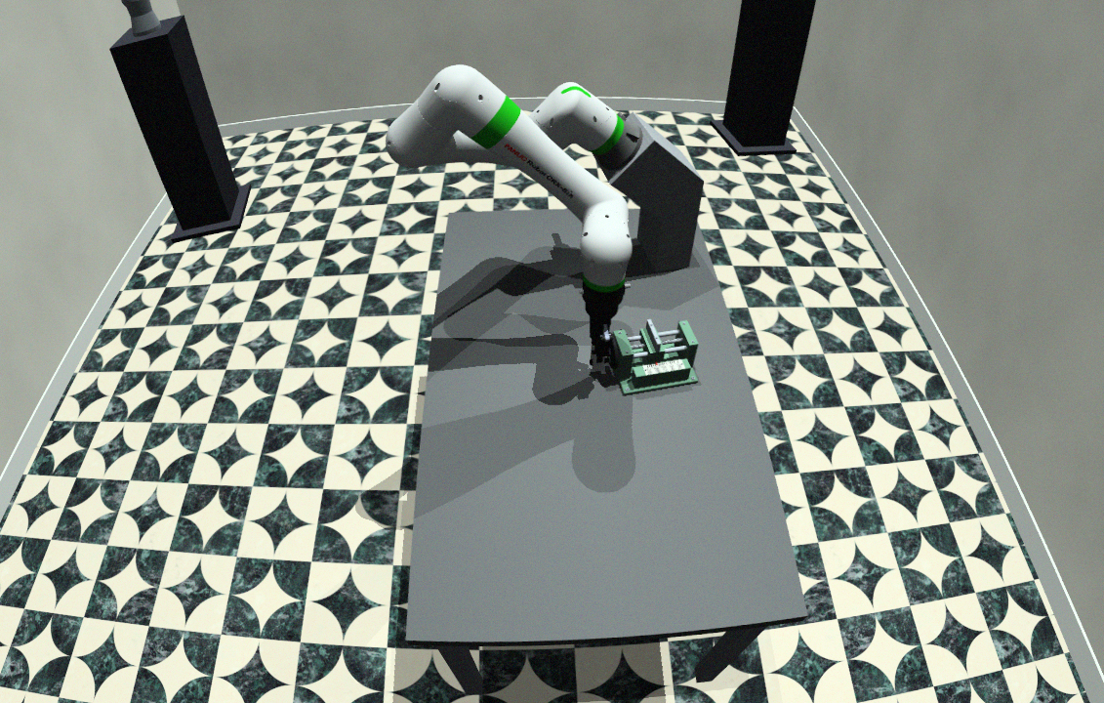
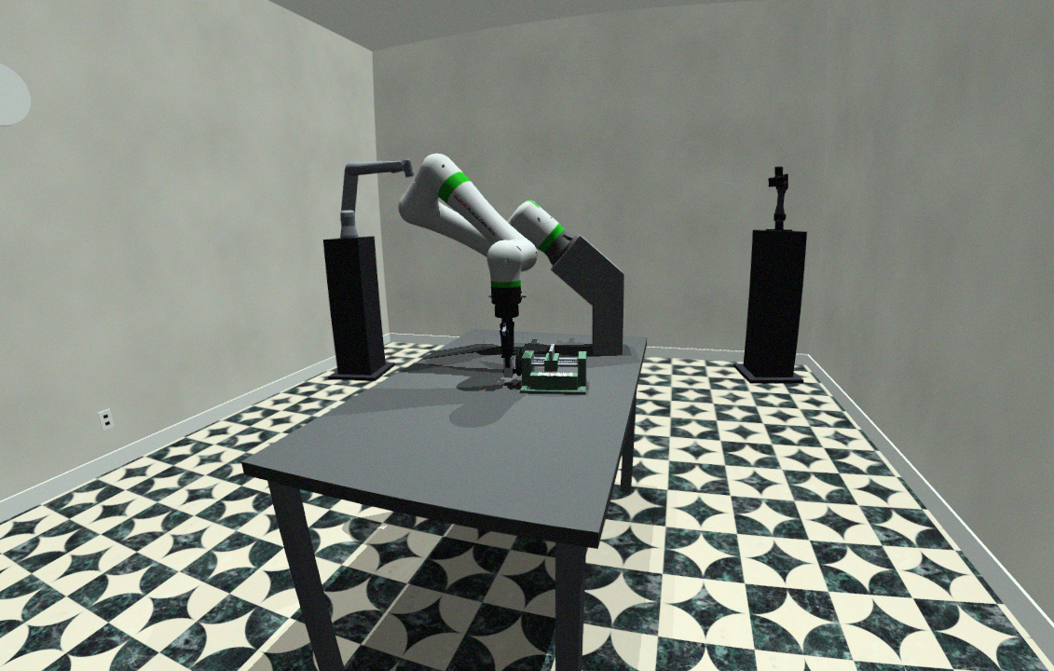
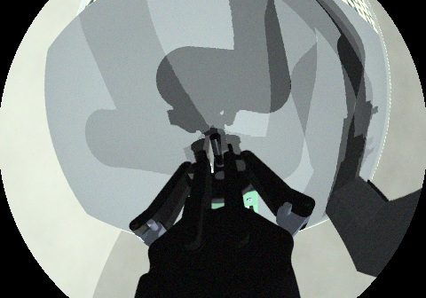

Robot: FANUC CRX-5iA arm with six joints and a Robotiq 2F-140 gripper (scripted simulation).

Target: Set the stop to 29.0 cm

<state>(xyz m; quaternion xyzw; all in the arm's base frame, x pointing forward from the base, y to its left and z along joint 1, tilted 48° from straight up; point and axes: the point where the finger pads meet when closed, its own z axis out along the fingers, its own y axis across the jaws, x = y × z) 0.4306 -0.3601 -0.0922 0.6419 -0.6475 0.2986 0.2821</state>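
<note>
My gripper is now 2 cm to the right of the black handwheel and 1 cm above it. Also, from my hand: green stop fixture: 14 cm to the left, 3 cm above, 1 cm ahead.
</note>
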